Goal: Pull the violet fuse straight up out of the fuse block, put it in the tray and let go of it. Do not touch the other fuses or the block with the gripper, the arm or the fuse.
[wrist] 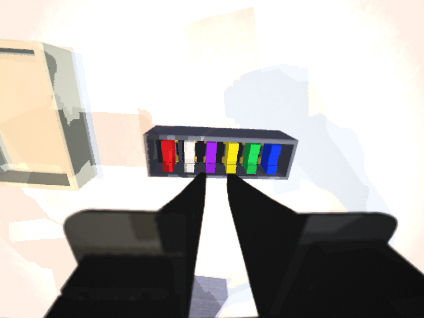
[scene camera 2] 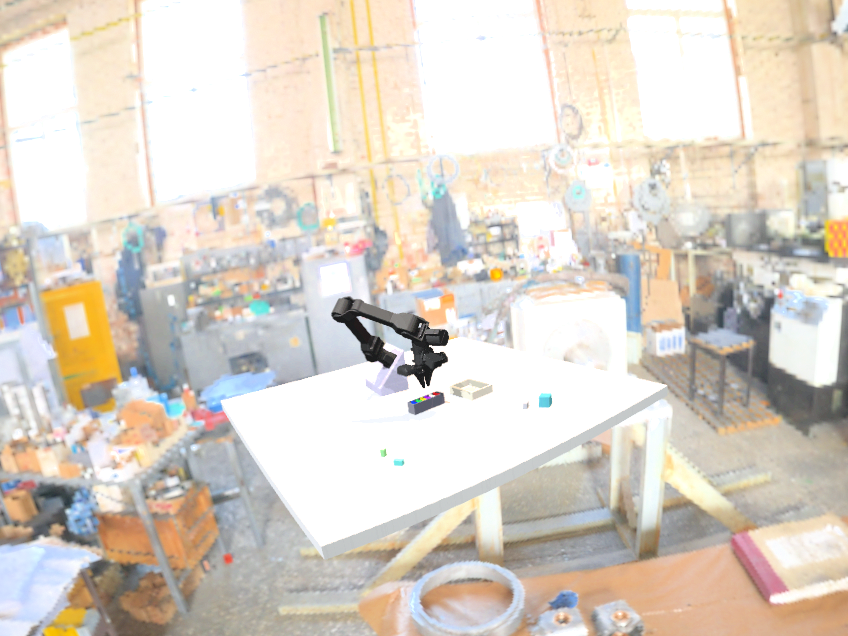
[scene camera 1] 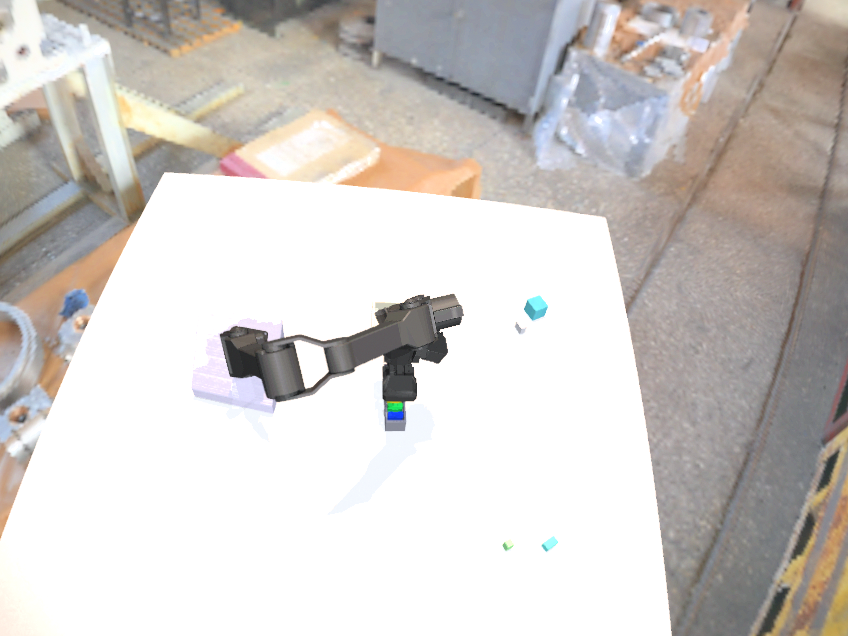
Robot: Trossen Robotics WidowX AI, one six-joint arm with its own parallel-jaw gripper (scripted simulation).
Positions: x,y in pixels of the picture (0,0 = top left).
Scene:
my gripper: wrist; scene camera 2; scene camera 1 395,379
same spot on my gripper: (scene camera 2: 422,372) = (wrist: 344,223)

